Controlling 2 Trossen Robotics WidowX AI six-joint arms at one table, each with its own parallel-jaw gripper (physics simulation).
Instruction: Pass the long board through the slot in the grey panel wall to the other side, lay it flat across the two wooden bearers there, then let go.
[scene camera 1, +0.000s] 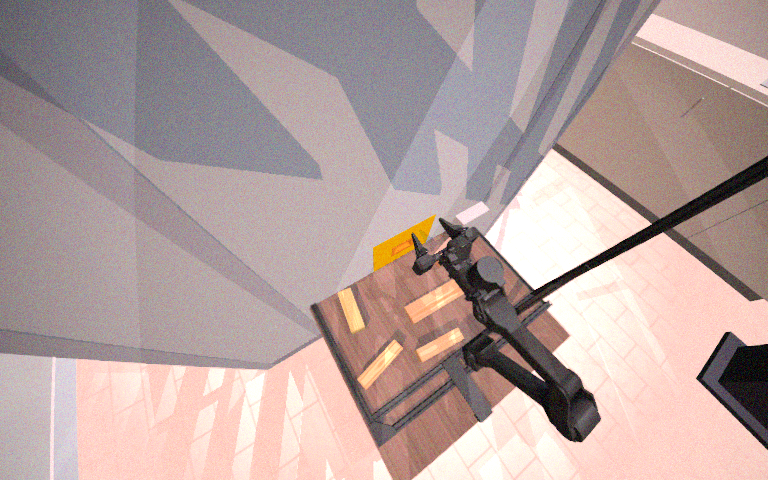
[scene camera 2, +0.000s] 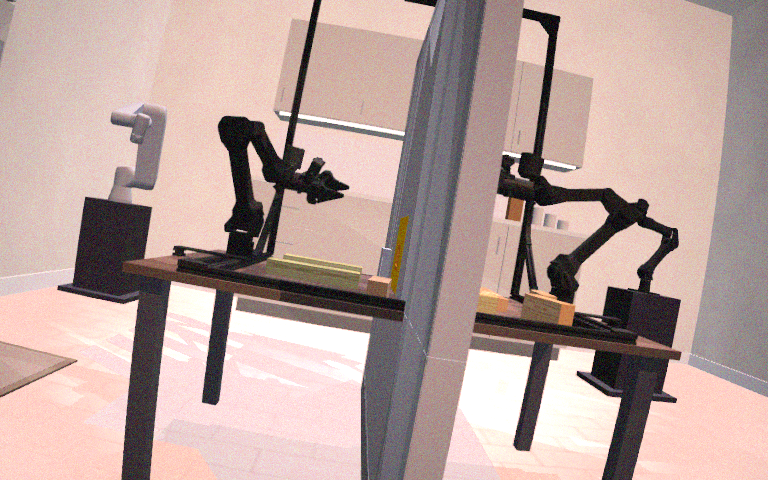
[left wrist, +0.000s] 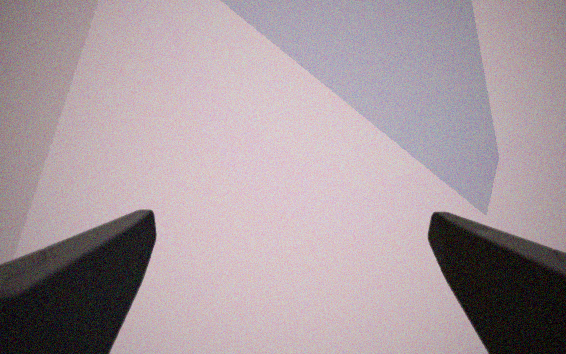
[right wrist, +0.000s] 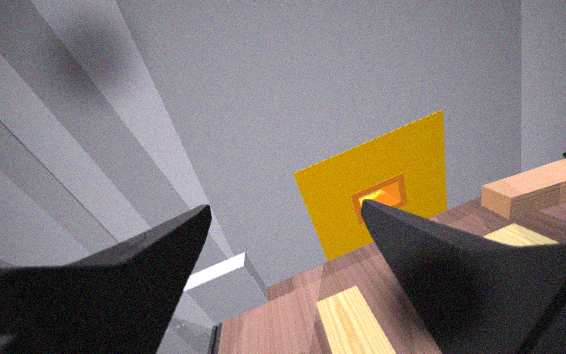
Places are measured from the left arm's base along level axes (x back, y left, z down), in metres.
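Pixels of known places: left gripper, fingertip midpoint: (scene camera 1: 426, 225) (left wrist: 295, 224); right gripper, fingertip midpoint: (scene camera 2: 346, 191) (right wrist: 287, 208); left arm's base, origin of the base link: (scene camera 1: 471, 356); right arm's base, origin of the base link: (scene camera 2: 237, 256).
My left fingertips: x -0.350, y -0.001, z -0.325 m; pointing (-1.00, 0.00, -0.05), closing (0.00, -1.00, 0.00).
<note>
For each thing: its top centre in the pictures, then the offset to it from my left fingertips. "spot": a spot on its surface instead. Level surfaces: height alone.
- orange-rimmed slot, surface spot: (right wrist: 356, 202) spot: dy -0.053, dx -0.134, dz +0.239 m
- front board, middle of its top: (scene camera 2: 314, 265) dy +0.090, dx -0.346, dz +0.306 m
- rear board, middle of its top: (scene camera 2: 323, 260) dy -0.150, dx -0.339, dz +0.306 m
- left arm's table, its level: dz +0.344 m
- short block, middle of its top: (scene camera 2: 380, 279) (right wrist: 541, 176) dy +0.235, dx -0.181, dz +0.300 m
- whitish block, surface spot: (right wrist: 225, 287) spot: dy -0.316, dx -0.162, dz +0.271 m
The grey panel wall (scene camera 1: 351, 130) (scene camera 2: 487, 169) (right wrist: 250, 100) has a yellow plate (scene camera 1: 382, 257) (scene camera 2: 399, 254) (right wrist: 340, 200) with an orange-rimmed slot (right wrist: 356, 202). On the right arm's side, two long pale boards lie side by side, a front board (scene camera 2: 314, 274) and a rear board (scene camera 2: 328, 262); I cannot tell which is the task's board. My right gripper (scene camera 2: 345, 191) (right wrist: 287, 208) is open and empty, above the table near them. My left gripper (scene camera 1: 427, 227) (left wrist: 295, 224) is open and empty, facing the wall. Scene camera 2 hides it behind the wall. Wooden pieces (scene camera 1: 433, 302) (scene camera 1: 440, 344) lie on its side; which are bearers is unclear.
More wooden pieces (scene camera 1: 351, 310) (scene camera 1: 380, 363) lie on the left arm's table (scene camera 1: 390, 283). A short block (scene camera 2: 378, 285) sits near the wall on the right arm's side. A whitish block (scene camera 2: 386, 260) (right wrist: 225, 287) stands against the wall. Black frame posts (scene camera 2: 543, 101) (scene camera 2: 303, 73) rise beside the arms.
</note>
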